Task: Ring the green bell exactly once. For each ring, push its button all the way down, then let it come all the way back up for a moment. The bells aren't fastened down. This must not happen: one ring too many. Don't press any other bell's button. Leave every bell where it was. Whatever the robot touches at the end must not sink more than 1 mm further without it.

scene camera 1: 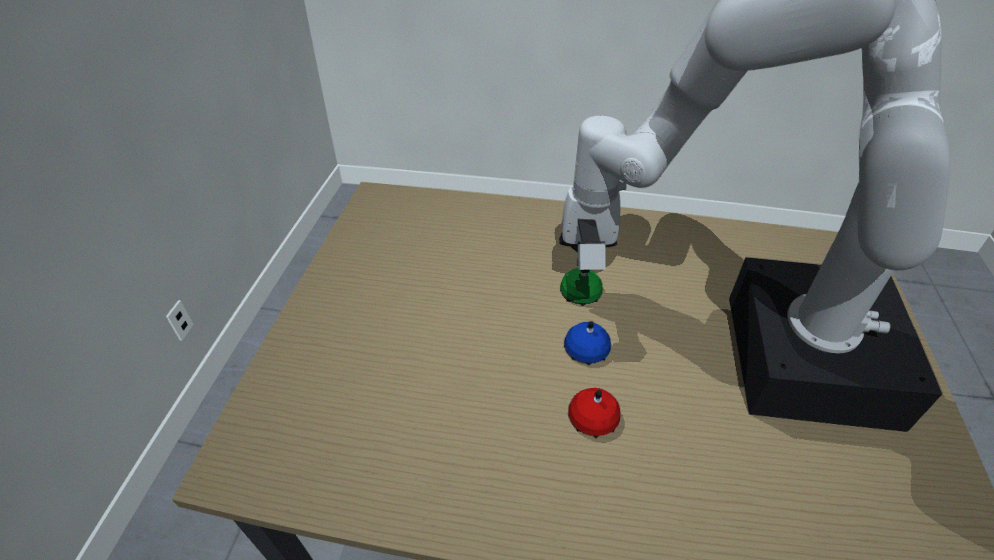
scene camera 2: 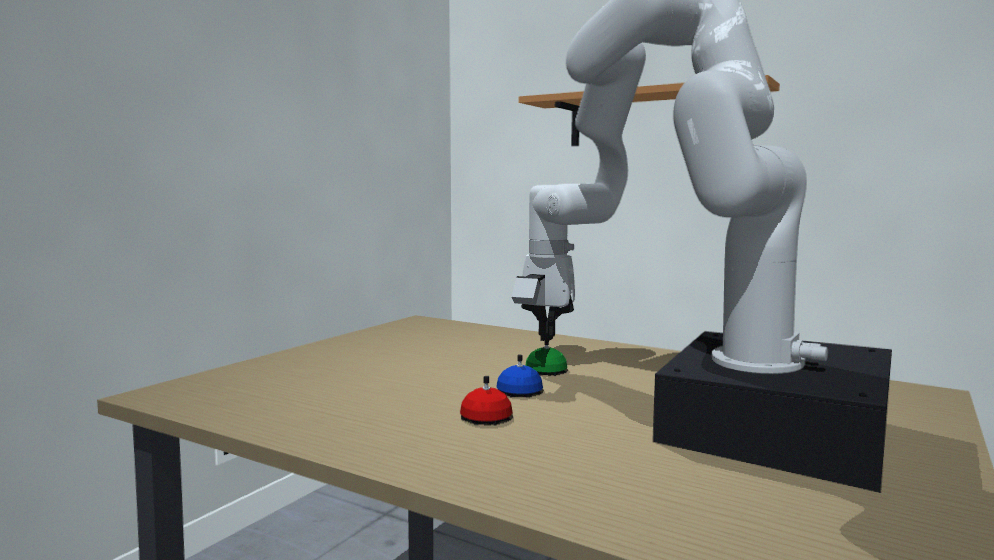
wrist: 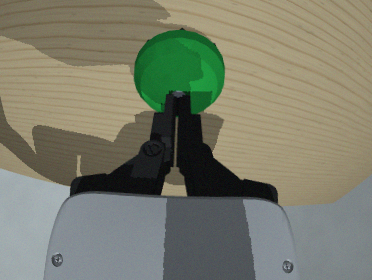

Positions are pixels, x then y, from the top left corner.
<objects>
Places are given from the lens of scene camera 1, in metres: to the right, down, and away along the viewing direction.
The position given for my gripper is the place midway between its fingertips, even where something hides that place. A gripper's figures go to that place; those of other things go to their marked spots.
my gripper (scene camera 1: 584, 267): 0.17, -0.02, 1.07
red bell (scene camera 1: 593, 414): 0.15, 0.21, 0.86
blue bell (scene camera 1: 588, 342): 0.16, 0.11, 0.96
green bell (scene camera 1: 582, 288): 0.16, 0.02, 1.07
The marked spots on the red bell and the green bell are 0.29 m apart.
</objects>
